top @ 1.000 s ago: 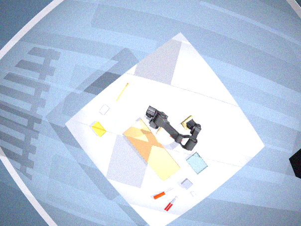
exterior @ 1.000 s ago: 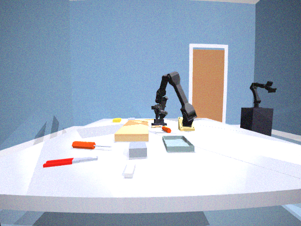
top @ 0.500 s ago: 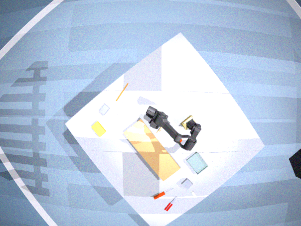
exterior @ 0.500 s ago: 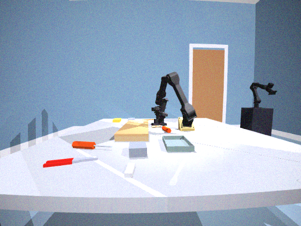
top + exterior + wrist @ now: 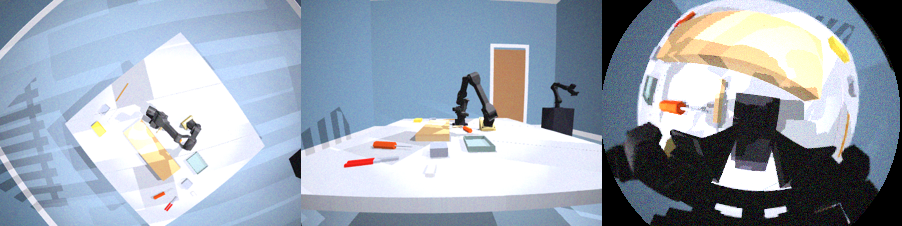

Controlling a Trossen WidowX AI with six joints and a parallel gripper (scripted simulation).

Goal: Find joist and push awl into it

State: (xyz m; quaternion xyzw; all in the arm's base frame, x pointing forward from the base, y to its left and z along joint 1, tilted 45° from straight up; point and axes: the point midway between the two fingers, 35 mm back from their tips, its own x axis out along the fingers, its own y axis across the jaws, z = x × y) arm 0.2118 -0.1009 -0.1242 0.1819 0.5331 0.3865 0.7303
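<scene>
My gripper tip is now 70 mm to the right of the awl, 20 mm past it and 20 mm above it. Round my gripper tip: pencil: 340 mm to the right, 120 mm ahead, 20 mm below; dark stud finder: 20 mm above, 10 mm ahead; yellow block: 440 mm ahead, 180 mm to the right, 10 mm below.
</scene>
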